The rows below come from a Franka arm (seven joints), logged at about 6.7 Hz.
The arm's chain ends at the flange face. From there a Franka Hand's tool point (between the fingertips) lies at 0.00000 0.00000 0.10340 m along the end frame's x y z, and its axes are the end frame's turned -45 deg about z.
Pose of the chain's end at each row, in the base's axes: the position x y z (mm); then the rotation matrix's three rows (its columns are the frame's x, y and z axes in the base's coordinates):
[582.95, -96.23, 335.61], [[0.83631, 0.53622, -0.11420], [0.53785, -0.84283, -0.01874], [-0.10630, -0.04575, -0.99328]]
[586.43, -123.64, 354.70], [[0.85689, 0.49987, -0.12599], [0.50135, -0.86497, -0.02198], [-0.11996, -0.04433, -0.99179]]
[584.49, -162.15, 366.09], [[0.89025, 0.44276, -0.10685], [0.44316, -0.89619, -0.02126], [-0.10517, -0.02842, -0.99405]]
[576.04, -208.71, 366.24], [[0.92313, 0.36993, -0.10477], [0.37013, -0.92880, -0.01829], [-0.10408, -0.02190, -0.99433]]
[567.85, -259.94, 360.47], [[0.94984, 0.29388, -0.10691], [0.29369, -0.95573, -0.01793], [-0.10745, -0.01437, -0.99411]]
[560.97, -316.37, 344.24], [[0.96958, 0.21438, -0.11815], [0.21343, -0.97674, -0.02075], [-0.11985, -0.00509, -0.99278]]
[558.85, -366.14, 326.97], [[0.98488, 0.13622, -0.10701], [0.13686, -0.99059, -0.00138], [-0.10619, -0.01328, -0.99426]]
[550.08, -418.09, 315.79], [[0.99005, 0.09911, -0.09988], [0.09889, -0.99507, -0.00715], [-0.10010, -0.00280, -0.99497]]
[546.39, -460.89, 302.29], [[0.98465, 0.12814, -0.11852], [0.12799, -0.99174, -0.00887], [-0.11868, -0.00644, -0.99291]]
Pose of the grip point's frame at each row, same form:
[571.14, -98.17, 232.90], [[0.21220, 0.97053, -0.11420], [0.97629, -0.21565, -0.01874], [-0.04282, -0.10752, -0.99328]]
[573.40, -125.91, 252.15], [[0.25245, 0.95937, -0.12599], [0.96613, -0.25712, -0.02198], [-0.05348, -0.11617, -0.99179]]
[573.44, -164.35, 263.31], [[0.31642, 0.94258, -0.10685], [0.94706, -0.32034, -0.02126], [-0.05427, -0.09446, -0.99405]]
[565.21, -210.60, 263.43], [[0.39117, 0.91433, -0.10477], [0.91848, -0.39504, -0.01829], [-0.05811, -0.08908, -0.99433]]
[556.80, -261.79, 257.68], [[0.46383, 0.87944, -0.10691], [0.88347, -0.46813, -0.01793], [-0.06582, -0.08614, -0.99411]]
[548.75, -318.52, 241.59], [[0.53401, 0.83719, -0.11815], [0.84158, -0.53974, -0.02075], [-0.08115, -0.08835, -0.99278]]
[547.79, -366.28, 224.16], [[0.60009, 0.79274, -0.10701], [0.79723, -0.60368, -0.00138], [-0.06570, -0.08448, -0.99426]]
[539.75, -418.83, 212.91], [[0.62999, 0.77015, -0.09988], [0.77355, -0.63369, -0.00715], [-0.06880, -0.07276, -0.99497]]
[534.14, -461.81, 199.62], [[0.60564, 0.78686, -0.11852], [0.79177, -0.61076, -0.00887], [-0.07937, -0.08847, -0.99291]]

